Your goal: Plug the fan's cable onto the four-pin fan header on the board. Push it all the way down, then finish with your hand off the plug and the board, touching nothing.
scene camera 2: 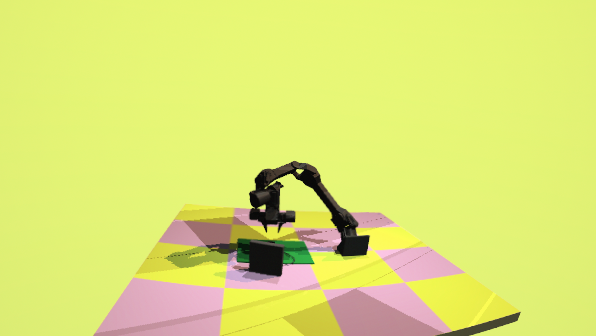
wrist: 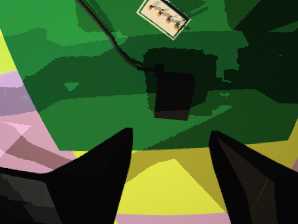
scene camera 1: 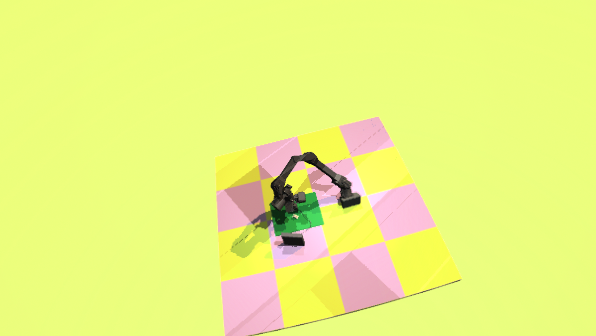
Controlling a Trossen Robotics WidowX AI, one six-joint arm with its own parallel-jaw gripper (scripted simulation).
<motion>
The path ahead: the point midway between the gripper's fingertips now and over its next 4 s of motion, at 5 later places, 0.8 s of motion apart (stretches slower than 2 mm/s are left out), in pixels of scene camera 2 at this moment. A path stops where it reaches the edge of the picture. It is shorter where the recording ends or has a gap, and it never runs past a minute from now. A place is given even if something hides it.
My gripper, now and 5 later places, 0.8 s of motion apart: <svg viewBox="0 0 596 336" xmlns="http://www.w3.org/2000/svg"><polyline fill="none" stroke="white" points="272,232 270,240 270,246 271,234 278,231 282,236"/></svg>
</motion>
